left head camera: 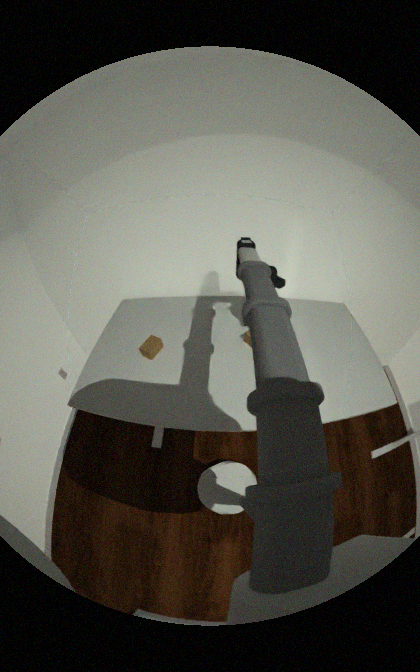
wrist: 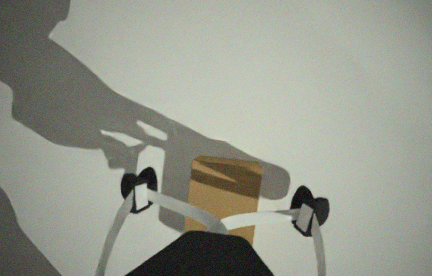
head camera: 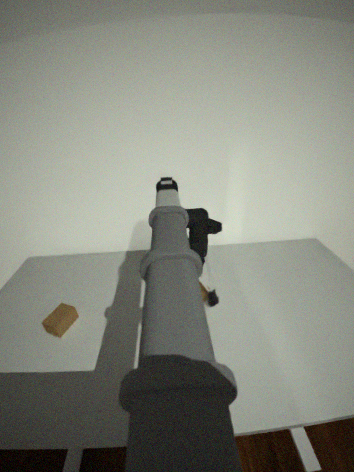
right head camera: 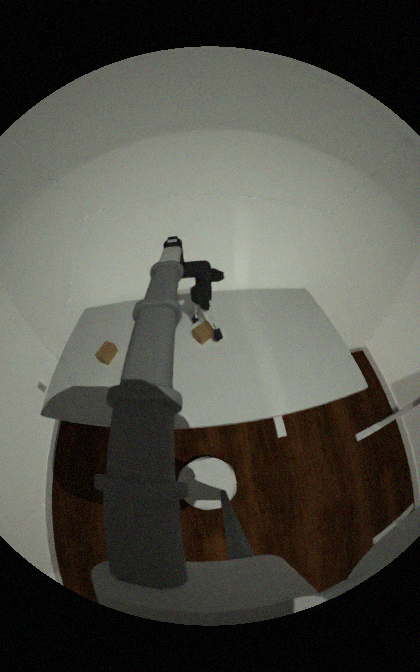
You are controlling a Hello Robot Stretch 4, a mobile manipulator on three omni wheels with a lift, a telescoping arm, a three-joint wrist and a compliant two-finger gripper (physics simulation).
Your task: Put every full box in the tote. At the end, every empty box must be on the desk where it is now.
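One tan box (head camera: 202, 291) (left head camera: 247, 339) (right head camera: 202, 332) (wrist: 215, 200) is on the pale desk (head camera: 280, 350) (left head camera: 350, 350) (right head camera: 300, 340) (wrist: 350, 100), partly hidden by the arm in the head and left head views. My gripper (right head camera: 206, 327) (wrist: 223, 192) is open, its fingertips apart on either side of this box in the wrist view; neither looks in contact with it. How high the fingertips are above the desk is hard to tell. A second tan box (head camera: 60, 320) (left head camera: 151, 347) (right head camera: 106, 353) lies on the desk's left part. Whether either box is full or empty does not show. No tote can be made out.
My arm (head camera: 175, 310) (left head camera: 280, 345) (right head camera: 150, 340) reaches over the desk towards the back wall (head camera: 100, 150). The arm's shadow lies across the desk. A white round thing (left head camera: 235, 482) (right head camera: 220, 475) is low over the brown floor (left head camera: 150, 540) (right head camera: 300, 480) in front of the desk.
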